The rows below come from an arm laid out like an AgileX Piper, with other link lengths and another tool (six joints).
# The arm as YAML. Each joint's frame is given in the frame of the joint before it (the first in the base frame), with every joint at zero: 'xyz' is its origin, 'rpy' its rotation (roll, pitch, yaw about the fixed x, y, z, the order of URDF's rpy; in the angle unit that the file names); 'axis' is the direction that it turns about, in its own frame. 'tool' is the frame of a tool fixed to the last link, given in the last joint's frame.
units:
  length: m
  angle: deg
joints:
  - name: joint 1
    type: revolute
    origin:
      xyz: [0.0, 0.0, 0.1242]
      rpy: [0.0, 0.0, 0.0]
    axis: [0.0, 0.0, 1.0]
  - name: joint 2
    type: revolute
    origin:
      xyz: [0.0, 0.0, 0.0]
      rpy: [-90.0, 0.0, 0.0]
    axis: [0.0, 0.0, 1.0]
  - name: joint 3
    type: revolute
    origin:
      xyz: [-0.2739, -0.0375, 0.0]
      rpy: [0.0, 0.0, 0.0]
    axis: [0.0, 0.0, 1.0]
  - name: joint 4
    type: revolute
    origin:
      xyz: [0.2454, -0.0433, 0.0]
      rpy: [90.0, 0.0, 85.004]
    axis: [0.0, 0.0, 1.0]
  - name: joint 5
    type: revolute
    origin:
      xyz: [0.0, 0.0, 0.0]
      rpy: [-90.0, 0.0, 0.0]
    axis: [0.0, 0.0, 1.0]
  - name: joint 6
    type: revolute
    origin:
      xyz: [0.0, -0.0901, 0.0]
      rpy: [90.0, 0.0, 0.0]
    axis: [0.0, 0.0, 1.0]
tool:
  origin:
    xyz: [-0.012, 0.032, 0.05]
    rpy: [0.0, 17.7, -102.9]
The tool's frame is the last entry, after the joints.
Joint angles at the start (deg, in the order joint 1, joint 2, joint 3, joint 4, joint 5, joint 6):
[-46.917, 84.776, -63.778, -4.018, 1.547, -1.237]
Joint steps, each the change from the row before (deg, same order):
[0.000, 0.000, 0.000, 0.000, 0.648, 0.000]
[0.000, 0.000, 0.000, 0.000, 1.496, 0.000]
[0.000, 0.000, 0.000, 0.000, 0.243, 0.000]
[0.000, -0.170, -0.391, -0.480, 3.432, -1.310]
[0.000, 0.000, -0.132, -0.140, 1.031, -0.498]
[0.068, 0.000, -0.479, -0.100, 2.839, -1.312]
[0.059, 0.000, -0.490, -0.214, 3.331, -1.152]
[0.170, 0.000, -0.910, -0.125, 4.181, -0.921]
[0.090, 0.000, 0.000, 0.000, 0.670, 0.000]
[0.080, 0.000, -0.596, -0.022, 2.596, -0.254]
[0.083, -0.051, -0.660, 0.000, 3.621, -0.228]
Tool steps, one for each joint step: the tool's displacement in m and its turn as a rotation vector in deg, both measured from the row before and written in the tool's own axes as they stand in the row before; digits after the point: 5 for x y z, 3 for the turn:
[-0.00040, 0.00154, 0.00000, -0.599, -0.158, -0.191]
[-0.00093, 0.00355, -0.00004, -1.382, -0.365, -0.441]
[-0.00015, 0.00058, 0.00000, -0.224, -0.059, -0.072]
[-0.00107, 0.00572, -0.00116, -2.125, -0.648, -2.550]
[-0.00051, 0.00193, -0.00013, -0.639, -0.215, -0.871]
[-0.00148, 0.00426, -0.00071, -1.714, -0.679, -2.050]
[-0.00170, 0.00537, -0.00088, -2.165, -0.835, -2.138]
[-0.00171, 0.00439, -0.00175, -2.593, -1.086, -1.986]
[-0.00105, 0.00133, -0.00030, -0.557, -0.291, -0.228]
[-0.00075, 0.00247, -0.00118, -1.698, -0.673, -0.857]
[-0.00119, 0.00430, -0.00186, -2.527, -0.988, -1.070]

